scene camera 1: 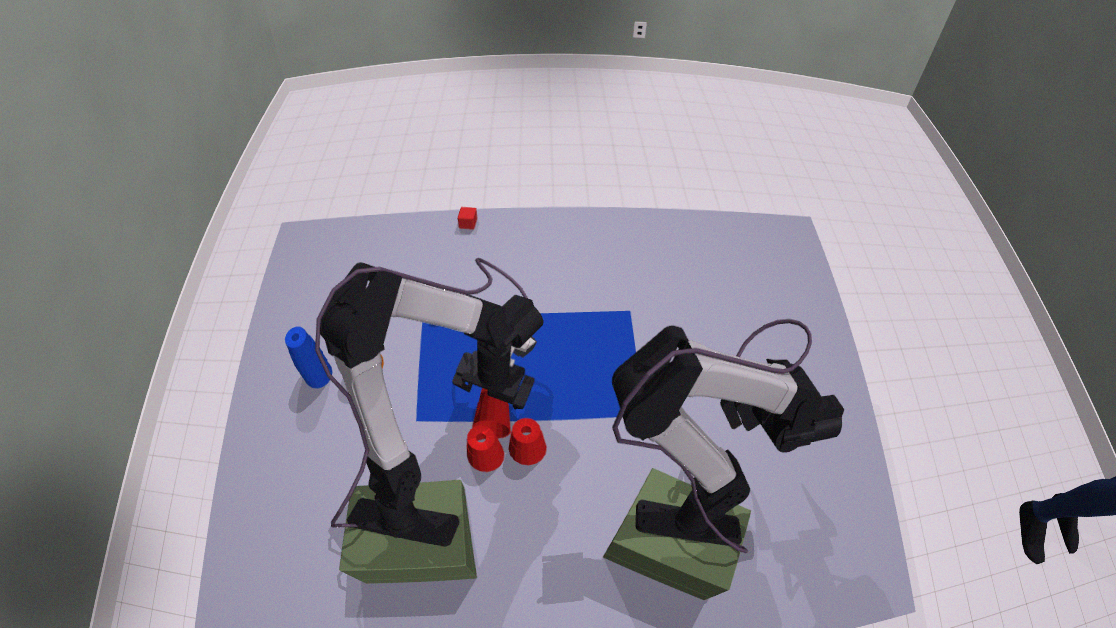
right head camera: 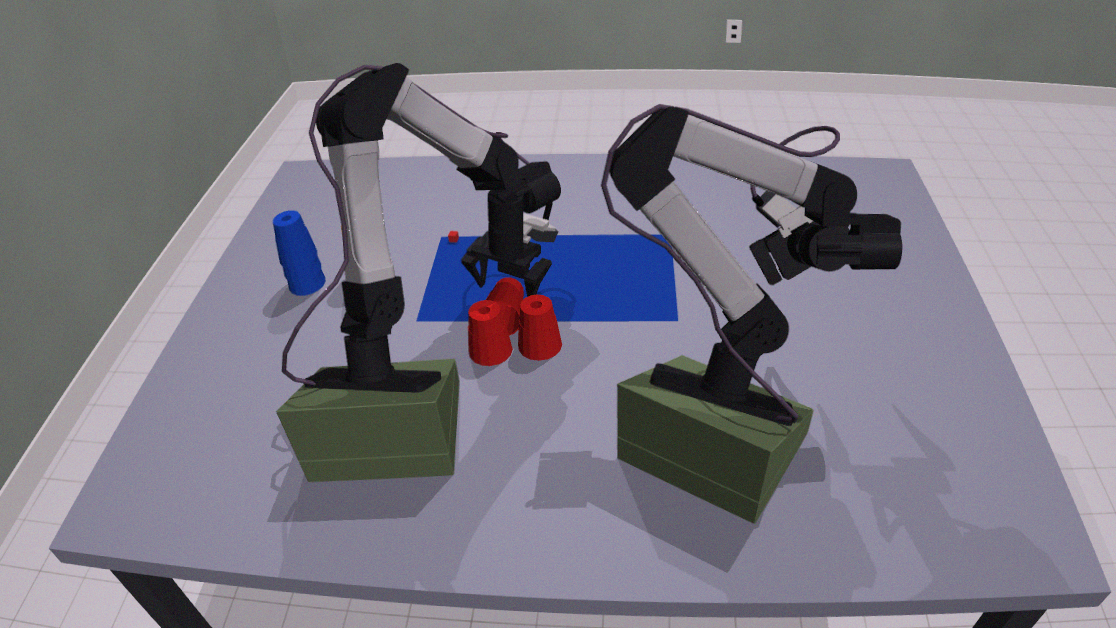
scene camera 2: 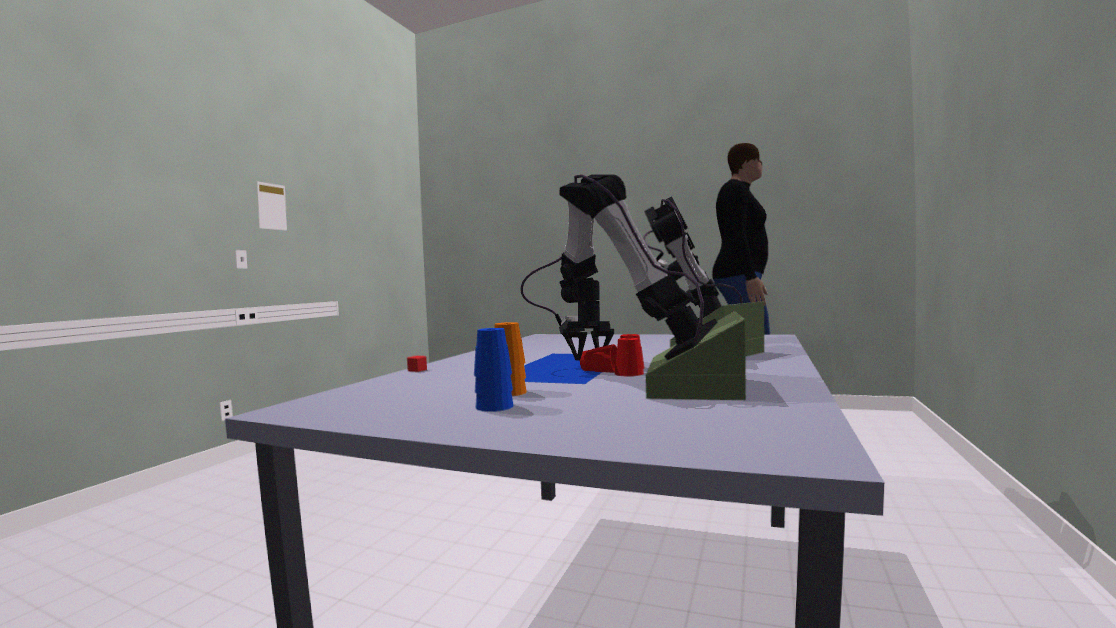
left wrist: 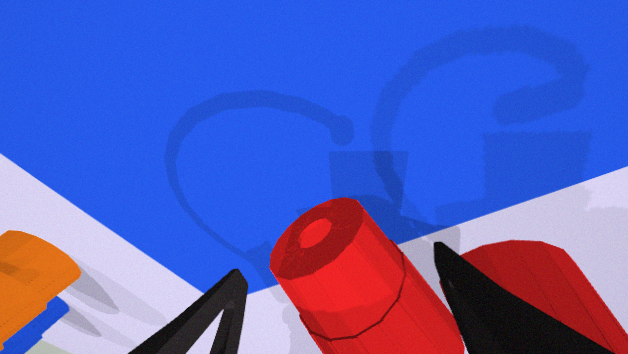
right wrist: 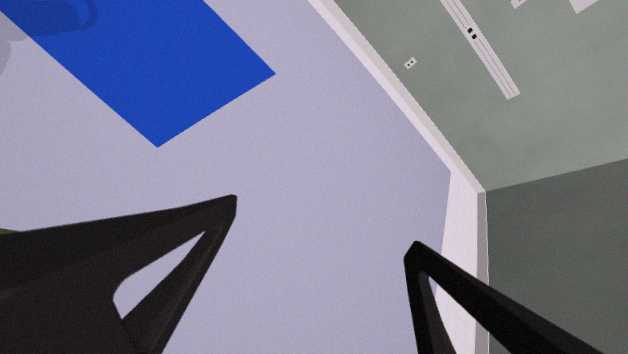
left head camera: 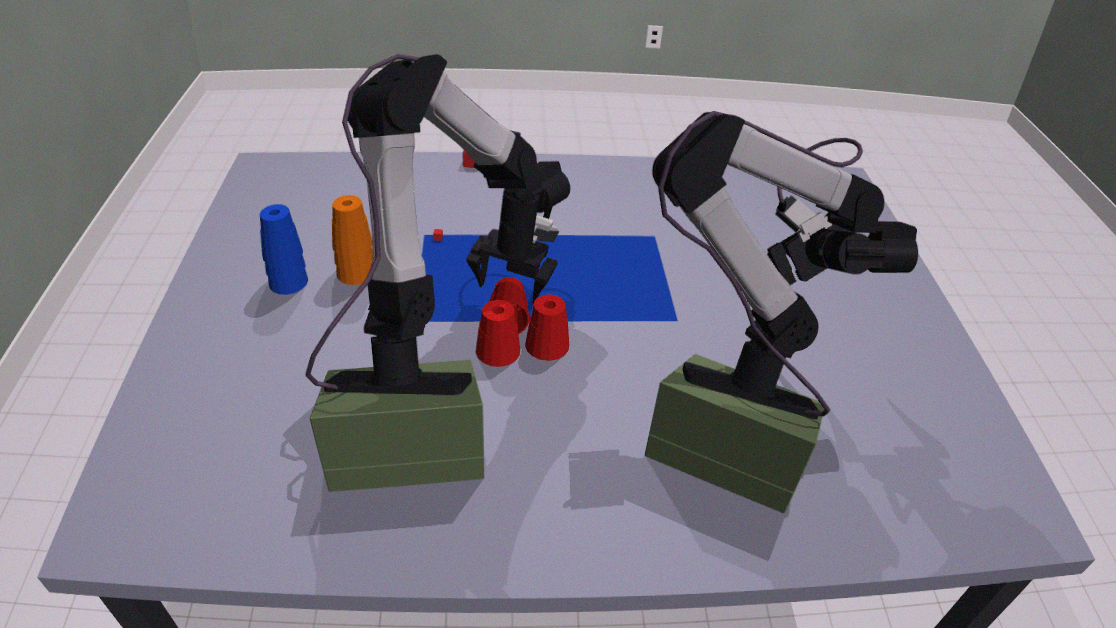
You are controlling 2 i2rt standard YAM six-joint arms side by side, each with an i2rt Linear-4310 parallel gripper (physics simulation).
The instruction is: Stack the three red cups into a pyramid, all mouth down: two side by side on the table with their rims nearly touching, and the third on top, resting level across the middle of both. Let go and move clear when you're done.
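Pixels of known places: left gripper, fingertip midpoint: (scene camera 1: 492, 398) (right head camera: 506, 293) (scene camera 2: 589, 359) (left wrist: 330, 265) (left head camera: 508, 293); right gripper, fingertip midpoint: (right head camera: 787, 238) (right wrist: 324, 228) (left head camera: 793, 242); left arm's base, origin of the base link: (scene camera 1: 402, 523) (right head camera: 371, 382) (scene camera 2: 693, 340) (left head camera: 397, 385); right arm's base, origin of the base link: (scene camera 1: 689, 525) (right head camera: 721, 397) (left head camera: 749, 393).
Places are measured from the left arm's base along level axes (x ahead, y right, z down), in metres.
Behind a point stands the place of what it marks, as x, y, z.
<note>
Two red cups (left head camera: 497, 335) @[0.179, 0.097, 0.042] (left head camera: 547, 331) @[0.212, 0.170, 0.046] stand mouth down side by side, a small gap between them. The third red cup (right head camera: 507, 300) @[0.261, 0.107, 0.036] (scene camera 1: 491, 413) @[0.268, 0.093, 0.035] (scene camera 2: 597, 358) @[0.278, 0.057, 0.064] (left wrist: 370, 290) @[0.321, 0.099, 0.055] lies on its side behind them, its wide end towards them and its narrow end over the near edge of the mat. My left gripper (left head camera: 508, 289) @[0.317, 0.080, 0.072] (left wrist: 330, 265) @[0.317, 0.080, 0.072] points down, open, close above the lying cup's narrow end; in the left wrist view that cup shows between the fingers, not gripped. One standing cup (left wrist: 530, 270) @[0.276, 0.169, 0.085] is partly hidden behind a finger there. My right gripper (right wrist: 324, 228) @[0.377, 0.536, -0.088] is open and empty, raised at the right.
A blue cup stack (left head camera: 282, 249) @[0.255, -0.309, 0.007] (scene camera 2: 493, 371) @[0.257, -0.353, 0.027] and an orange cup stack (left head camera: 351, 242) @[0.310, -0.201, 0.011] stand at the left of the table. A blue mat (left head camera: 616, 273) @[0.463, 0.251, 0.103] lies beyond the cups. A small red cube (left head camera: 437, 234) @[0.474, -0.101, 0.089] and a larger red cube (scene camera 1: 466, 218) @[0.755, -0.112, 0.065] lie farther back. Green bases (left head camera: 398, 437) @[-0.090, 0.033, -0.002] (left head camera: 729, 445) @[0.015, 0.462, 0.012] carry the arms.
</note>
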